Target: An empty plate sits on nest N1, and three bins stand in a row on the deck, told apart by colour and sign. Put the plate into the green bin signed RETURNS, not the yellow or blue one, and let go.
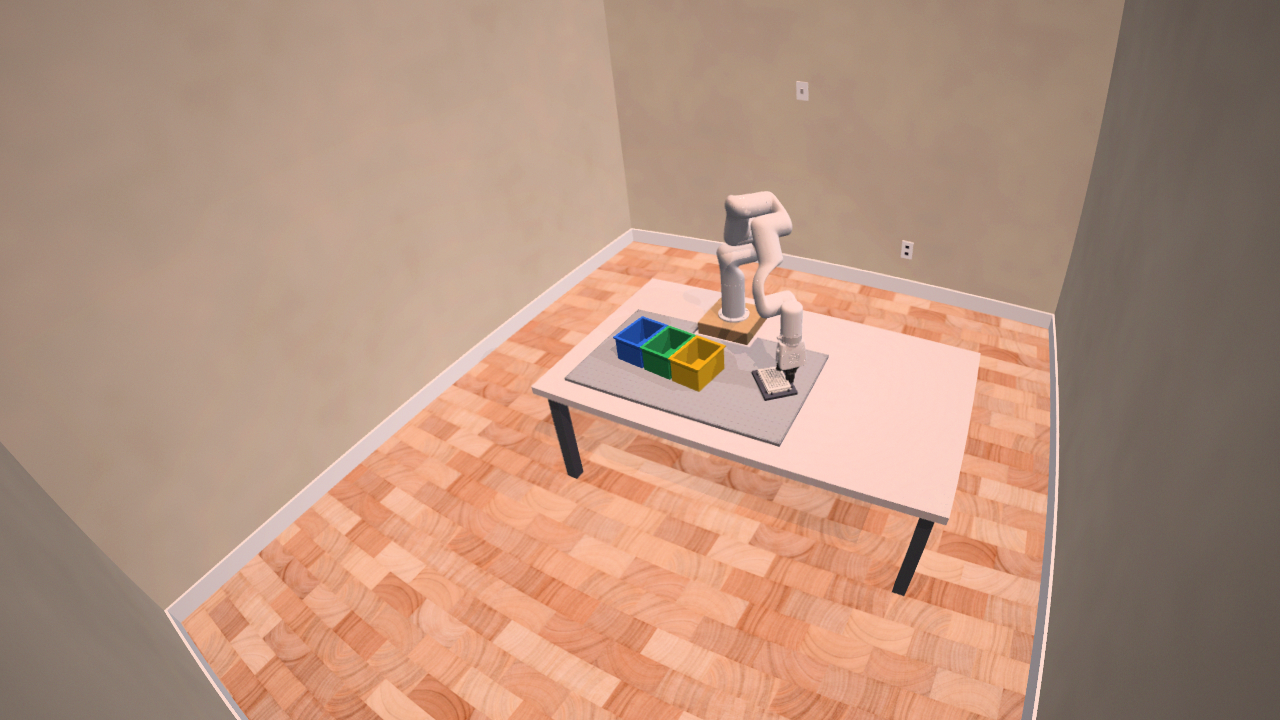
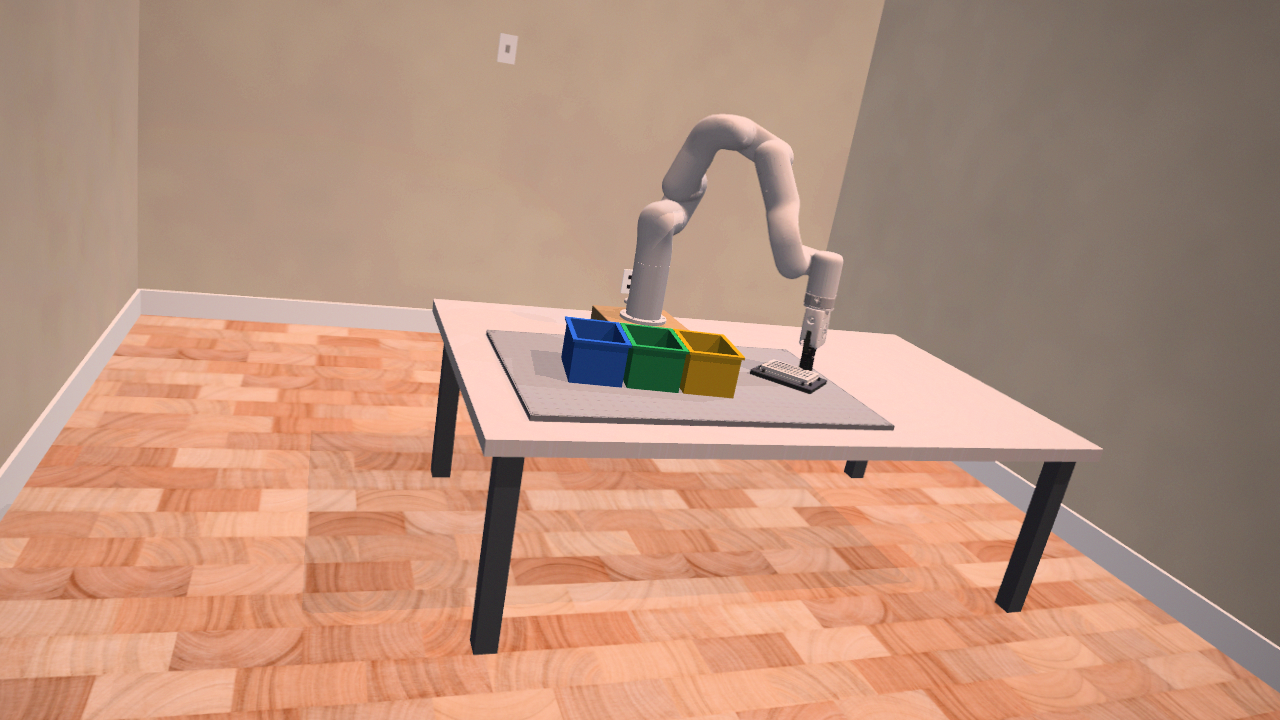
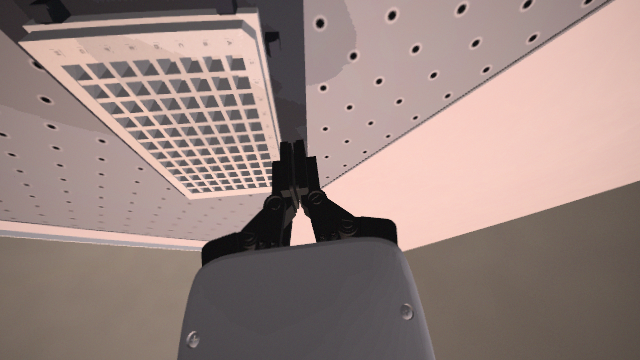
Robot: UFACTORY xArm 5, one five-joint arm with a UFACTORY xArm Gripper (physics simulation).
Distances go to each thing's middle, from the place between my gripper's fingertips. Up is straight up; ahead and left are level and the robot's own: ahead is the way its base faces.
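Labels:
White plate (image 2: 774, 367): my hand 60 mm to the left of it, 10 mm short of it.

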